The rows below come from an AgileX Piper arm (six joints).
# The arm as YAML. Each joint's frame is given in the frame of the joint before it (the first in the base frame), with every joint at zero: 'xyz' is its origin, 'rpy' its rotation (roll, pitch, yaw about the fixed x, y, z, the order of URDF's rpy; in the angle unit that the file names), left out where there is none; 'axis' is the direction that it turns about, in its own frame. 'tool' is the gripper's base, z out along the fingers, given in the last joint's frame.
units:
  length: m
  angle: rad
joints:
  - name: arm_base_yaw
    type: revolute
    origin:
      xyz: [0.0, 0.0, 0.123]
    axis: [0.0, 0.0, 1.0]
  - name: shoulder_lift
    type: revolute
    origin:
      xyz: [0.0, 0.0, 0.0]
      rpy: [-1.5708, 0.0, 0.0]
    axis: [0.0, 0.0, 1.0]
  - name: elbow
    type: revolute
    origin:
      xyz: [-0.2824, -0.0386, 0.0]
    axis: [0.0, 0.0, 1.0]
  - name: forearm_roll
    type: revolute
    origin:
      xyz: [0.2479, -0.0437, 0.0]
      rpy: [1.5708, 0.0, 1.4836]
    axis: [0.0, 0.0, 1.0]
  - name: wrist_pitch
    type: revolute
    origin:
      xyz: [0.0, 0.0, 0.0]
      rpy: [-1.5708, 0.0, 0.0]
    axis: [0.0, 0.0, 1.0]
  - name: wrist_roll
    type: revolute
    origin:
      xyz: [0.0, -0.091, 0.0]
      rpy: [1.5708, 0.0, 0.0]
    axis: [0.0, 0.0, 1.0]
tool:
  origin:
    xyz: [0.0, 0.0, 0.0]
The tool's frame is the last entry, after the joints.
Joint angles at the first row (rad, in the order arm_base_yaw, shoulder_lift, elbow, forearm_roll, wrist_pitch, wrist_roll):
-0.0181, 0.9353, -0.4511, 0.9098, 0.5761, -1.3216
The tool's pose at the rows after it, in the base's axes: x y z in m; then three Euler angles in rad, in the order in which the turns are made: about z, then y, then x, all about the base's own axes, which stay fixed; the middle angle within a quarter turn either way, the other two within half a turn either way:
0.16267 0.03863 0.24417 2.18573 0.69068 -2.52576
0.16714 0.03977 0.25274 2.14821 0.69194 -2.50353
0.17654 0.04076 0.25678 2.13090 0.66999 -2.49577
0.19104 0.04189 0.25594 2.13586 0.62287 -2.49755
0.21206 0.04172 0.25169 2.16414 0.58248 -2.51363
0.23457 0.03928 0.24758 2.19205 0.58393 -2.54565
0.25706 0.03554 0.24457 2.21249 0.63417 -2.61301
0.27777 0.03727 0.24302 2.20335 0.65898 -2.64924
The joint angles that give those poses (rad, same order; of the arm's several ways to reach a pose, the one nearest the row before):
-0.0180, 0.9353, -0.4717, 0.9113, 0.6161, -1.3577
-0.0180, 0.9458, -0.5077, 0.9113, 0.6370, -1.3692
-0.0181, 0.9898, -0.5479, 0.9114, 0.6573, -1.3835
-0.0180, 1.0665, -0.5942, 0.9113, 0.6819, -1.3945
-0.0181, 1.1688, -0.6507, 0.9113, 0.6858, -1.3982
-0.0181, 1.2609, -0.7067, 0.9094, 0.6510, -1.4041
-0.0070, 1.3351, -0.7576, 0.8848, 0.5591, -1.4047
0.0147, 1.4059, -0.8164, 0.8611, 0.5015, -1.4047

